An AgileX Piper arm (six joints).
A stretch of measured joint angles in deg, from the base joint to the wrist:
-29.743, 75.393, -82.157, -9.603, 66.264, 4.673
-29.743, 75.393, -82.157, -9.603, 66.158, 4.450
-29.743, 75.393, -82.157, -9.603, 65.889, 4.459
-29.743, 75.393, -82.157, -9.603, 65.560, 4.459
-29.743, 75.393, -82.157, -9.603, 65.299, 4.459
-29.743, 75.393, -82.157, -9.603, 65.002, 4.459
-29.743, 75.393, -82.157, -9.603, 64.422, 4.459
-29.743, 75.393, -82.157, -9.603, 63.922, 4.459
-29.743, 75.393, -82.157, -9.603, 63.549, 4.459
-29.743, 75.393, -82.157, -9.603, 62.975, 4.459
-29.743, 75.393, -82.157, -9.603, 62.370, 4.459
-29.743, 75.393, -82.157, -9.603, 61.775, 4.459
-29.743, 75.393, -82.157, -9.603, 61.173, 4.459
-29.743, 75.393, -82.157, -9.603, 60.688, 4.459
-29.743, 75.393, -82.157, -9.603, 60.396, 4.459
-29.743, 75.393, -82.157, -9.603, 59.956, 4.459
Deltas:
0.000, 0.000, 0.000, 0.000, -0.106, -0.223
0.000, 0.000, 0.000, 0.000, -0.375, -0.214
0.000, 0.000, 0.000, 0.000, -0.704, -0.214
0.000, 0.000, 0.000, 0.000, -0.965, -0.214
0.000, 0.000, 0.000, 0.000, -1.262, -0.214
0.000, 0.000, 0.000, 0.000, -1.842, -0.214
0.000, 0.000, 0.000, 0.000, -2.342, -0.214
0.000, 0.000, 0.000, 0.000, -2.715, -0.214
0.000, 0.000, 0.000, 0.000, -3.289, -0.214
0.000, 0.000, 0.000, 0.000, -3.894, -0.214
0.000, 0.000, 0.000, 0.000, -4.489, -0.214
0.000, 0.000, 0.000, 0.000, -5.091, -0.214
0.000, 0.000, 0.000, 0.000, -5.576, -0.214
0.000, 0.000, 0.000, 0.000, -5.868, -0.214
0.000, 0.000, 0.000, 0.000, -6.308, -0.214

